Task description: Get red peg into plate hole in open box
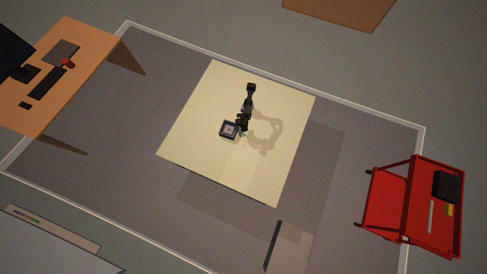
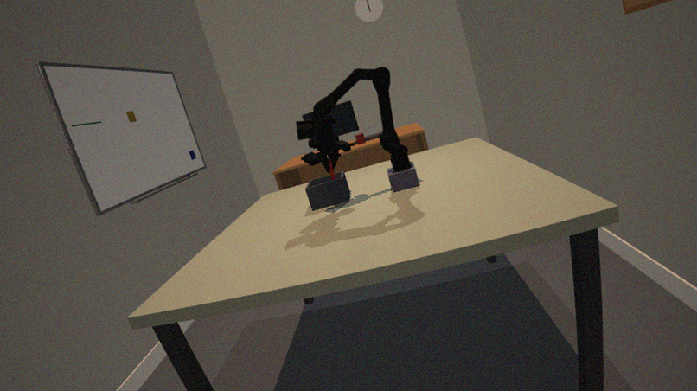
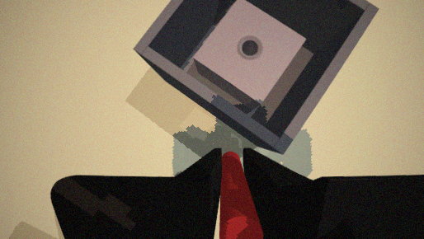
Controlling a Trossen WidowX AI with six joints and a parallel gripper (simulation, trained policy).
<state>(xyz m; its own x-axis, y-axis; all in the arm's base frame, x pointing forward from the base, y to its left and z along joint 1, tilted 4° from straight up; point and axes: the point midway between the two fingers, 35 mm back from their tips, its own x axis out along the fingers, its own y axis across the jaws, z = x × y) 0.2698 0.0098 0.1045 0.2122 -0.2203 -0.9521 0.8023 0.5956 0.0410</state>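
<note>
Right now the red peg is 1 cm to the left of my gripper tip, 1 cm behind it and 1 cm above it. Also, from my gripper tip: dark box 11 cm below, 10 cm to the right, 4 cm ahead; then grey plate 10 cm to the right, 9 cm below, 4 cm ahead.
</note>
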